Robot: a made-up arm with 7 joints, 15 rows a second.
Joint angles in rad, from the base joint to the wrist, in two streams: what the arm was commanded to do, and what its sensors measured. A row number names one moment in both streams.
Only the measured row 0 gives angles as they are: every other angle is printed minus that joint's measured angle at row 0.
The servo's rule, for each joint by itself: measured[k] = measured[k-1] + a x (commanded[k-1-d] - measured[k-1]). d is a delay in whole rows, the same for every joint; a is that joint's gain. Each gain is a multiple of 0.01, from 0.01 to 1. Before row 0 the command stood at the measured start. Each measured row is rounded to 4 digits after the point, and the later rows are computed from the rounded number. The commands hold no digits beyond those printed.
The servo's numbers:
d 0
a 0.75 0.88 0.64 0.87 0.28 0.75 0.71
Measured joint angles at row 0:
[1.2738, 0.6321, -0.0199, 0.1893, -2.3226, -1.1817, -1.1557]
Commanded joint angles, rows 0 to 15:
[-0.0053, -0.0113, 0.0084, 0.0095, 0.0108, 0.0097, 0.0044]
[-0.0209, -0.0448, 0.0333, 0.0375, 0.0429, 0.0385, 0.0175]
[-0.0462, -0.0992, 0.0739, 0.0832, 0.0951, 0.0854, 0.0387]
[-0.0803, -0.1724, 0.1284, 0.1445, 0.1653, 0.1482, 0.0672]
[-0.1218, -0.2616, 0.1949, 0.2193, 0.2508, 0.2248, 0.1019]
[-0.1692, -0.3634, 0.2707, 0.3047, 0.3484, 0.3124, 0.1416]
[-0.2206, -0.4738, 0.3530, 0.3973, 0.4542, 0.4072, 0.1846]
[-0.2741, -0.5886, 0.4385, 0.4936, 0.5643, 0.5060, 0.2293]
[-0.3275, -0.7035, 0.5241, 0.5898, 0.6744, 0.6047, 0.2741]
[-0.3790, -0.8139, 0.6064, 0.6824, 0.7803, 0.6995, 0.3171]
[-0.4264, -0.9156, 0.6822, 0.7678, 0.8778, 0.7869, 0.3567]
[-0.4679, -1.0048, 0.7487, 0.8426, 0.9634, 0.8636, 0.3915]
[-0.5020, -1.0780, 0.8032, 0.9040, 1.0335, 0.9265, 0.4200]
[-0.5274, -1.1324, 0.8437, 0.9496, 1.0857, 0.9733, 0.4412]
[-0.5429, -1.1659, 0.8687, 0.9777, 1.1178, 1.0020, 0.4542]
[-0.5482, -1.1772, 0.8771, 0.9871, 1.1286, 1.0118, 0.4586]
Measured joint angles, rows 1 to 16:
[-0.0040, -0.0099, 0.0054, 0.0083, 0.0030, 0.0073, 0.0031]
[-0.0167, -0.0406, 0.0233, 0.0337, 0.0142, 0.0307, 0.0133]
[-0.0388, -0.0922, 0.0557, 0.0768, 0.0369, 0.0717, 0.0313]
[-0.0699, -0.1628, 0.1022, 0.1357, 0.0729, 0.1291, 0.0568]
[-0.1088, -0.2497, 0.1615, 0.2084, 0.1227, 0.2009, 0.0888]
[-0.1541, -0.3498, 0.2314, 0.2922, 0.1859, 0.2845, 0.1263]
[-0.2040, -0.4589, 0.3092, 0.3836, 0.2610, 0.3765, 0.1677]
[-0.2566, -0.5730, 0.3920, 0.4793, 0.3459, 0.4736, 0.2114]
[-0.3098, -0.6878, 0.4765, 0.5754, 0.4379, 0.5719, 0.2559]
[-0.3617, -0.7988, 0.5596, 0.6685, 0.5338, 0.6676, 0.2994]
[-0.4102, -0.9016, 0.6381, 0.7549, 0.6301, 0.7571, 0.3401]
[-0.4535, -0.9924, 0.7089, 0.8312, 0.7234, 0.8370, 0.3766]
[-0.4899, -1.0677, 0.7693, 0.8945, 0.8102, 0.9041, 0.4074]
[-0.5180, -1.1246, 0.8169, 0.9424, 0.8873, 0.9560, 0.4314]
[-0.5367, -1.1609, 0.8501, 0.9731, 0.9518, 0.9905, 0.4476]
[-0.5453, -1.1752, 0.8674, 0.9853, 1.0013, 1.0065, 0.4554]

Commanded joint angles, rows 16 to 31:
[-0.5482, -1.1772, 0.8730, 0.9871, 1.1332, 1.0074, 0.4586]
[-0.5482, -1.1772, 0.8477, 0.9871, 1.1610, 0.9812, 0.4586]
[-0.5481, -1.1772, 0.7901, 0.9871, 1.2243, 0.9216, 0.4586]
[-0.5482, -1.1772, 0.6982, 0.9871, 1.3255, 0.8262, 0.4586]
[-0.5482, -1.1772, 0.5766, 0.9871, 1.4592, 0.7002, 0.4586]
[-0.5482, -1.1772, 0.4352, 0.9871, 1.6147, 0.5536, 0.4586]
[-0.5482, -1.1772, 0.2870, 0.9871, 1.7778, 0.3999, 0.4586]
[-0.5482, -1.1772, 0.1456, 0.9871, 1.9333, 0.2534, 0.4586]
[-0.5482, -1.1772, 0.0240, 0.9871, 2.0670, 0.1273, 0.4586]
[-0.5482, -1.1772, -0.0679, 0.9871, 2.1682, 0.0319, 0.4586]
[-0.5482, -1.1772, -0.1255, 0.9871, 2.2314, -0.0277, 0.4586]
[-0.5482, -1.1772, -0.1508, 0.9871, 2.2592, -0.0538, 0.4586]
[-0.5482, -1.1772, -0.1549, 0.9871, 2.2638, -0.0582, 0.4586]
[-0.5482, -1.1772, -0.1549, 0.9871, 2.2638, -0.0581, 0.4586]
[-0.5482, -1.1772, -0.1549, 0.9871, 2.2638, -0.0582, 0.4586]
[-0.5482, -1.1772, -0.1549, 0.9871, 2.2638, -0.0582, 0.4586]
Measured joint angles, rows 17 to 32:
[-0.5475, -1.1770, 0.8710, 0.9869, 1.0382, 1.0072, 0.4577]
[-0.5480, -1.1772, 0.8561, 0.9871, 1.0726, 0.9877, 0.4583]
[-0.5481, -1.1772, 0.8139, 0.9871, 1.1151, 0.9381, 0.4585]
[-0.5482, -1.1772, 0.7399, 0.9871, 1.1740, 0.8542, 0.4586]
[-0.5482, -1.1772, 0.6354, 0.9871, 1.2539, 0.7387, 0.4586]
[-0.5482, -1.1772, 0.5073, 0.9871, 1.3549, 0.5999, 0.4586]
[-0.5482, -1.1772, 0.3663, 0.9871, 1.4733, 0.4499, 0.4586]
[-0.5482, -1.1772, 0.2251, 0.9871, 1.6021, 0.3025, 0.4586]
[-0.5482, -1.1772, 0.0964, 0.9871, 1.7323, 0.1711, 0.4586]
[-0.5482, -1.1772, -0.0088, 0.9871, 1.8544, 0.0667, 0.4586]
[-0.5482, -1.1772, -0.0835, 0.9871, 1.9600, -0.0041, 0.4586]
[-0.5482, -1.1772, -0.1266, 0.9871, 2.0438, -0.0414, 0.4586]
[-0.5482, -1.1772, -0.1447, 0.9871, 2.1054, -0.0540, 0.4586]
[-0.5482, -1.1772, -0.1512, 0.9871, 2.1498, -0.0571, 0.4586]
[-0.5482, -1.1772, -0.1536, 0.9871, 2.1817, -0.0579, 0.4586]
[-0.5482, -1.1772, -0.1544, 0.9871, 2.2047, -0.0581, 0.4586]

